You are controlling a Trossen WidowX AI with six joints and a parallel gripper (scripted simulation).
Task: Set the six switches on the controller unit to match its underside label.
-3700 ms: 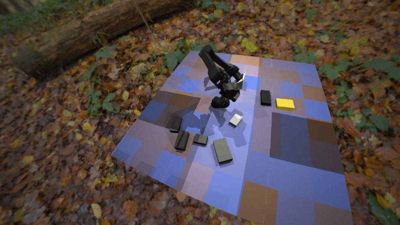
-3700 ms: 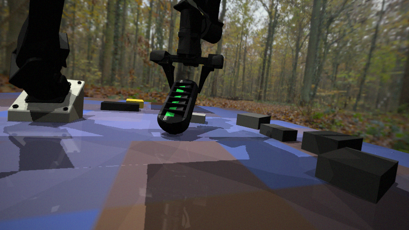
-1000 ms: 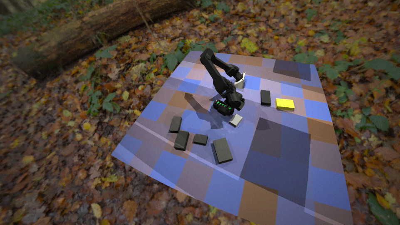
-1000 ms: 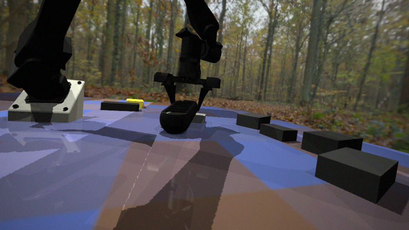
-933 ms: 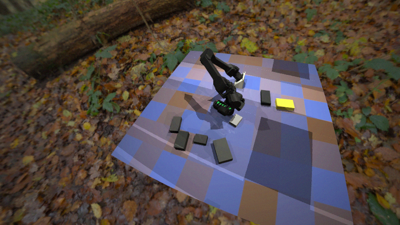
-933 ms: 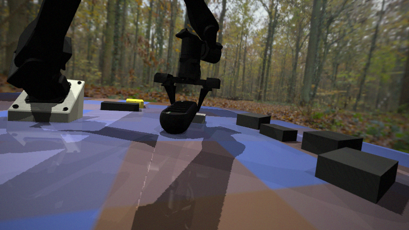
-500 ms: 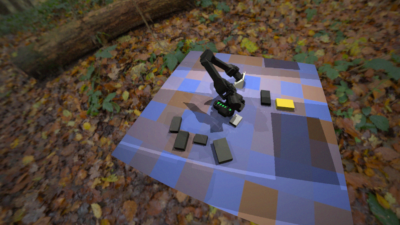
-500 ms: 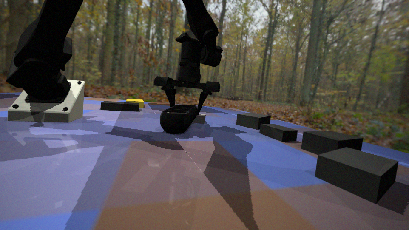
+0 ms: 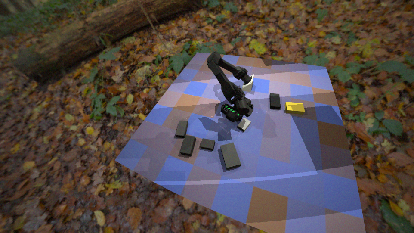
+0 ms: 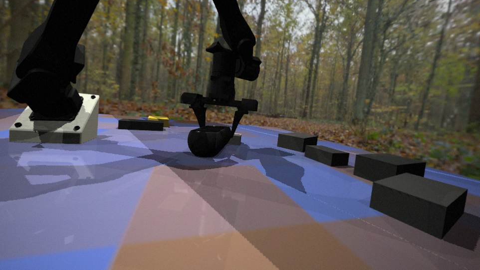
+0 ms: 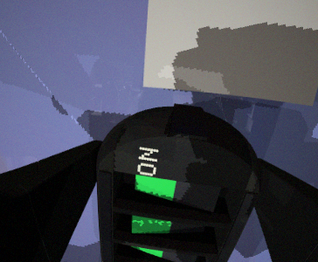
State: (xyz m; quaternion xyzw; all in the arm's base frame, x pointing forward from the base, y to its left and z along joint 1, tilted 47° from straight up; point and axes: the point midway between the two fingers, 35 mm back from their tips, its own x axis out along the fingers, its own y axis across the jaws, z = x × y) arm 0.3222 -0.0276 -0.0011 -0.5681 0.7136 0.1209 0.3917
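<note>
Right now the white block is 40 mm to the left of my gripper tip, 40 mm ahead of it and 10 mm below it. Also, from my gripper tip: dark block: 220 mm to the left, 200 mm behind, 10 mm below; yellow block: 350 mm to the left, 160 mm behind, 10 mm below.
</note>
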